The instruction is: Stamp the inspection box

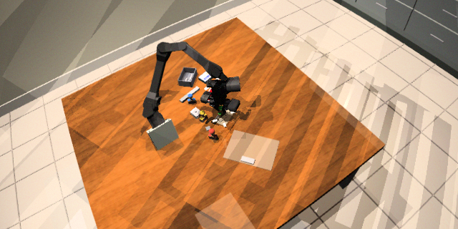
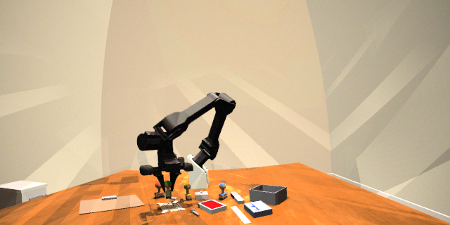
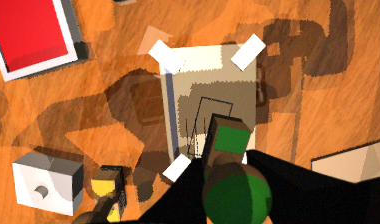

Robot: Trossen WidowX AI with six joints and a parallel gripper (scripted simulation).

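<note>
Now: gripper tip 6 cm above the white card, 1 cm to the right of it and 1 cm short of it. Round my gripper tip: red-knobbed stamp 10 cm behind, 7 cm to the right, 3 cm below; then yellow-knobbed stamp 8 cm behind, 6 cm to the left, 3 cm below; then green-knobbed stamp right at my gripper tip.
</note>
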